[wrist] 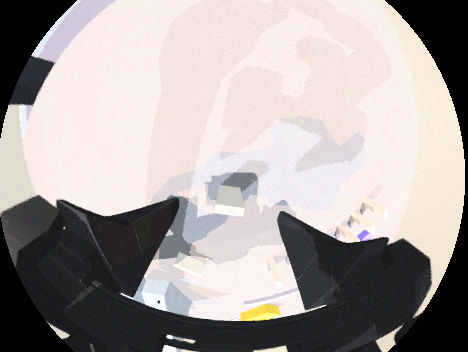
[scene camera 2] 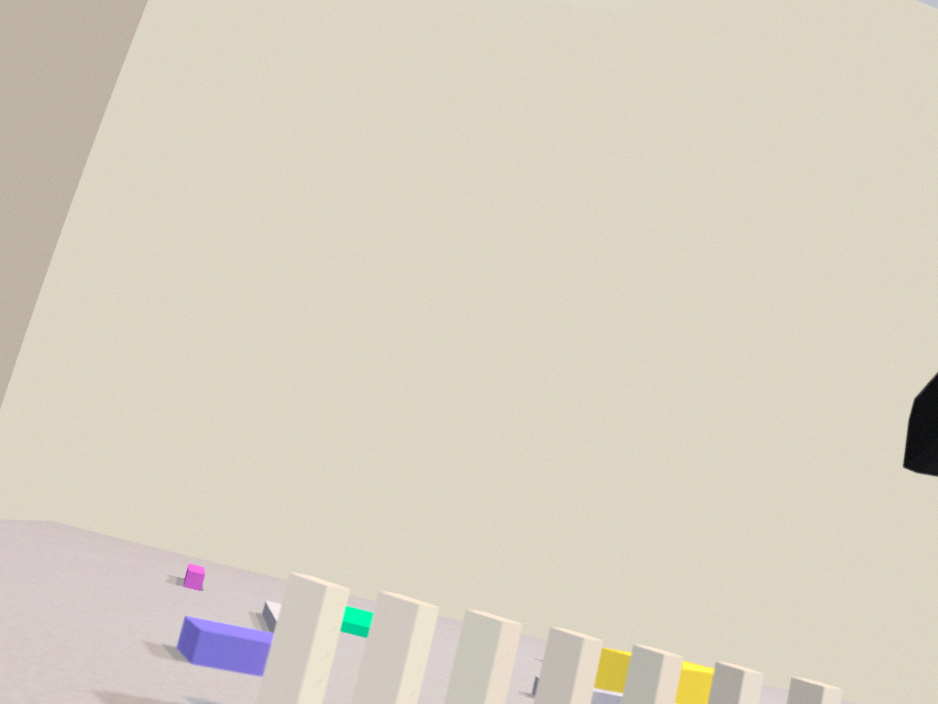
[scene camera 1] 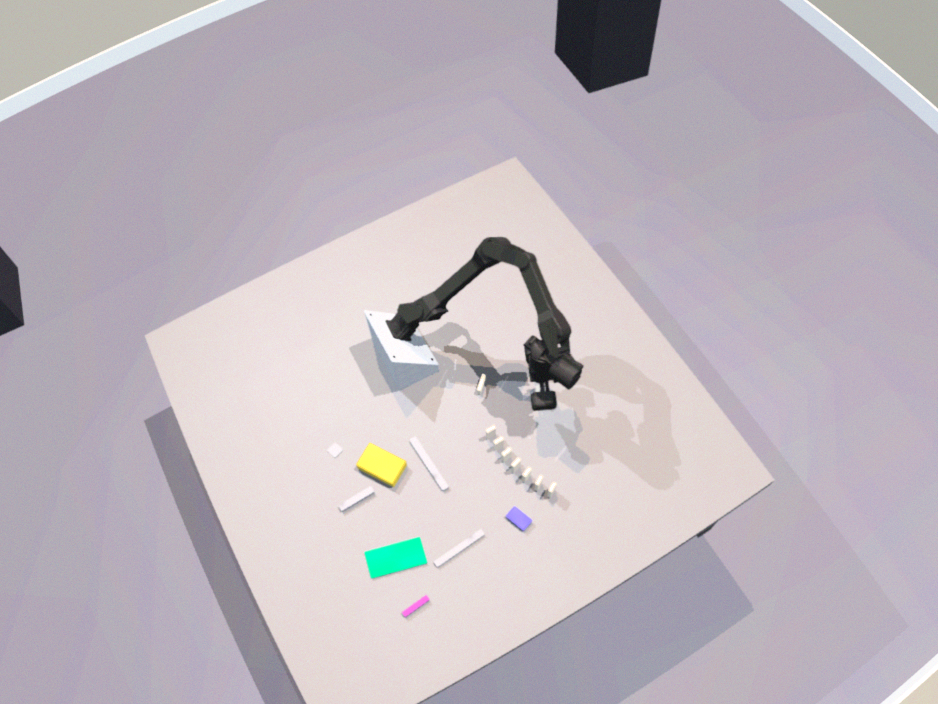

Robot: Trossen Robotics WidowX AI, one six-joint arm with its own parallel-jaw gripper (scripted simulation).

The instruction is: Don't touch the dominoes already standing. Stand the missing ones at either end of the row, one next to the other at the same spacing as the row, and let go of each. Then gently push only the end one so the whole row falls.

A green flat piece shows in scene camera 2 and in scene camera 1; in the wrist view it is hidden by the gripper. The same spot on the green flat piece: [scene camera 2: 356,622] is [scene camera 1: 418,547].
